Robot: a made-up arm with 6 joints. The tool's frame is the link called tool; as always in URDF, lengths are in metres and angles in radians. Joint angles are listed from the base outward. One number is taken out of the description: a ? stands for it. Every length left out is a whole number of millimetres.
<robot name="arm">
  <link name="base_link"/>
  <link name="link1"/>
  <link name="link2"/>
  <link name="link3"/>
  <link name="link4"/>
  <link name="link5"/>
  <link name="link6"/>
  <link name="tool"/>
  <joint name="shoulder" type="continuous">
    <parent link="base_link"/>
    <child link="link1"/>
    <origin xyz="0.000 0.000 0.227" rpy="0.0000 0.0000 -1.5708"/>
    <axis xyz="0 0 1"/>
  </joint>
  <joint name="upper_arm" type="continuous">
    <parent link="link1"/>
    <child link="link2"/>
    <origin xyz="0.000 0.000 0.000" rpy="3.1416 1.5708 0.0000"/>
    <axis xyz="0 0 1"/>
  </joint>
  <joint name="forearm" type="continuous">
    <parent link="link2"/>
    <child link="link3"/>
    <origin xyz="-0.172 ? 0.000" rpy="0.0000 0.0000 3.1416"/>
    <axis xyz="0 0 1"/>
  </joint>
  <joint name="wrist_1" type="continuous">
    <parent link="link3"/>
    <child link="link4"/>
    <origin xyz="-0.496 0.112 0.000" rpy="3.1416 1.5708 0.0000"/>
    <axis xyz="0 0 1"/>
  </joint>
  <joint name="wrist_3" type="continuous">
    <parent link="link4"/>
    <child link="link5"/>
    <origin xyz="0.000 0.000 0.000" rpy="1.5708 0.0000 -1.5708"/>
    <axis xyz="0 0 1"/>
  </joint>
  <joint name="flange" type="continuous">
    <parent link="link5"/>
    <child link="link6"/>
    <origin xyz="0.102 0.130 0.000" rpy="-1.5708 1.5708 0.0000"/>
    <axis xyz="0 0 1"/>
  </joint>
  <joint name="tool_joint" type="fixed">
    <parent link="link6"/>
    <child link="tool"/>
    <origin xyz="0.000 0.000 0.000" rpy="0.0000 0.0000 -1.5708"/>
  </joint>
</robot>
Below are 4 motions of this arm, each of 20 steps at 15 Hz.
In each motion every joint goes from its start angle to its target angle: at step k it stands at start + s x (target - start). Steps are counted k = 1, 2, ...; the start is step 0. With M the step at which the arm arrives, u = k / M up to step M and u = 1 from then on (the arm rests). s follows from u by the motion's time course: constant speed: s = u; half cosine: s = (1 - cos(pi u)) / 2; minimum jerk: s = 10 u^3 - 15 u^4 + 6 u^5.
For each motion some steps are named. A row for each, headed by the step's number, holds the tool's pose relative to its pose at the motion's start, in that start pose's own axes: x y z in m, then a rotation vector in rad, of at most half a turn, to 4 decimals.
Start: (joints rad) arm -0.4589 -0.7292 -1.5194 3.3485 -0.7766 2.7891
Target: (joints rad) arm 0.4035 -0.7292 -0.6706 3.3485 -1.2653 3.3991
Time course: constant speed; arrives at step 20
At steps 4, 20:
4: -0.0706 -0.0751 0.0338 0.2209 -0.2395 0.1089
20: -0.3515 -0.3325 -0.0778 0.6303 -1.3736 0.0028

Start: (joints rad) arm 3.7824 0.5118 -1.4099 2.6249 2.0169 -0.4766
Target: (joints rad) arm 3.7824 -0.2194 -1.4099 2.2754 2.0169 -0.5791
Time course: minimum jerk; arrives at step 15
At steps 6, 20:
6: -0.0343 -0.0599 0.1347 -0.0432 -0.2449 -0.0982
20: -0.2040 -0.1865 0.3653 -0.1501 -0.7446 -0.3762

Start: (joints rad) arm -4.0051 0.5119 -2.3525 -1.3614 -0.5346 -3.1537
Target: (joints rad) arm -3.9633 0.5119 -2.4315 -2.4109 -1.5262 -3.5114
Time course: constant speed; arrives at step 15
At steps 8, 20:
8: -0.0481 0.0683 -0.0790 -0.3134 -0.5750 -0.6065
20: -0.0316 0.0885 -0.1704 -0.7032 -1.0874 -0.9431

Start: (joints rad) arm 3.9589 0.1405 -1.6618 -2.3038 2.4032 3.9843
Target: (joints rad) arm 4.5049 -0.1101 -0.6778 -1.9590 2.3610 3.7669
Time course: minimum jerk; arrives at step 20
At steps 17, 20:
17: 0.3275 -0.1636 -0.2744 -0.4416 -0.7328 -0.4931
20: 0.3389 -0.1683 -0.2763 -0.4441 -0.7563 -0.5039

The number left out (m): -0.032
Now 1 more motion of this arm.
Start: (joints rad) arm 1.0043 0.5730 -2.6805 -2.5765 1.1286 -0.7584
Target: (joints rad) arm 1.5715 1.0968 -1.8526 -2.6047 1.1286 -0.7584
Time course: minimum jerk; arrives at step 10
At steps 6, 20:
6: 0.1634 0.0619 -0.6889 -0.6253 0.7640 -0.1216
20: 0.0704 -0.0587 -0.9878 -1.0053 1.0258 -0.2010

